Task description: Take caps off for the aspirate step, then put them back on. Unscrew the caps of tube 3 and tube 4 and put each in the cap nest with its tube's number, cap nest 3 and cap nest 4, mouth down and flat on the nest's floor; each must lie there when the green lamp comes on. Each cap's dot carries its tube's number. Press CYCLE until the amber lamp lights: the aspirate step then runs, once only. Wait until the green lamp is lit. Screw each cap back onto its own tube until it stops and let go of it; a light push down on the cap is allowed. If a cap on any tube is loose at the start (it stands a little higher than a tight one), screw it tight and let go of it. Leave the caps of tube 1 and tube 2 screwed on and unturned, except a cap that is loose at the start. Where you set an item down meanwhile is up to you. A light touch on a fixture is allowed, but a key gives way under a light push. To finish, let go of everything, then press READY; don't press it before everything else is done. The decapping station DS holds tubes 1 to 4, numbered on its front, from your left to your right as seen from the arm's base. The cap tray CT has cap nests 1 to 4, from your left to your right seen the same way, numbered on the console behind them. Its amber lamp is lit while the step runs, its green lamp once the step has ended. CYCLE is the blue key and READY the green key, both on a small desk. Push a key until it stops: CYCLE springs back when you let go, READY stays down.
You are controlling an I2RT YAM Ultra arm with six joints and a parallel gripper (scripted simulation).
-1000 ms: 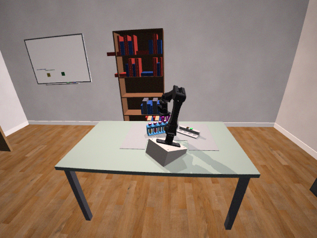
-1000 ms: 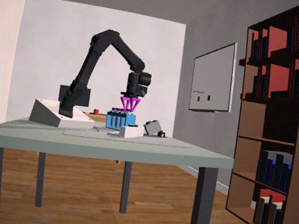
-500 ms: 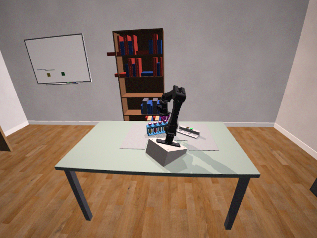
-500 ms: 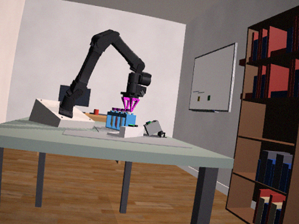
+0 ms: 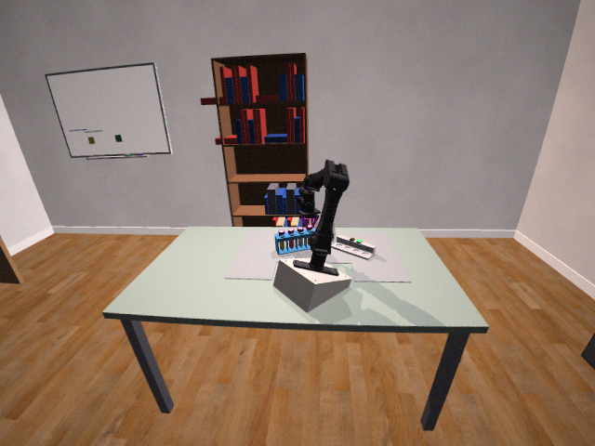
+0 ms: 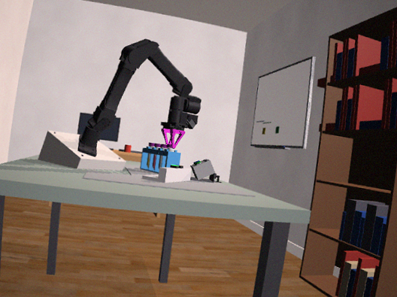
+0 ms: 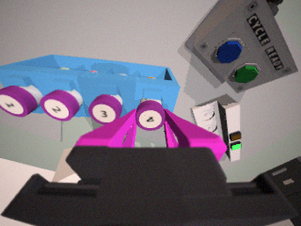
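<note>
The purple cap lies right at my hand. Also, from my hand: grey key desk 10 cm ahead, 9 cm to the right, 7 cm below; blue cycle key 9 cm ahead, 7 cm to the right, 5 cm below; green ready key 11 cm to the right, 8 cm ahead, 5 cm below.
</note>
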